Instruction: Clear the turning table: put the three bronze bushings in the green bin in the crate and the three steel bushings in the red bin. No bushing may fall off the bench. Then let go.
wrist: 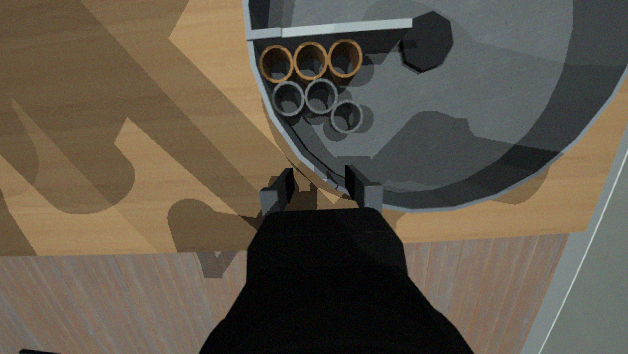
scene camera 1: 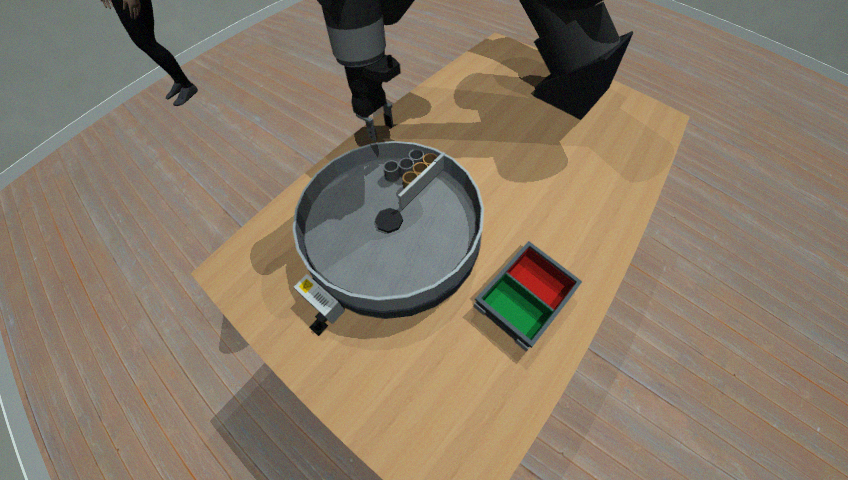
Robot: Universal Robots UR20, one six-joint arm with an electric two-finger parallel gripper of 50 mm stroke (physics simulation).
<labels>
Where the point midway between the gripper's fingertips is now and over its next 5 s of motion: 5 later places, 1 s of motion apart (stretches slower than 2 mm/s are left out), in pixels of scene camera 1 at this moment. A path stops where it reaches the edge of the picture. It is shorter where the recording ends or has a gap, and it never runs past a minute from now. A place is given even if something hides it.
My gripper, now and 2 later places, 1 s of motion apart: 381,132; 382,159; 383,169
</labels>
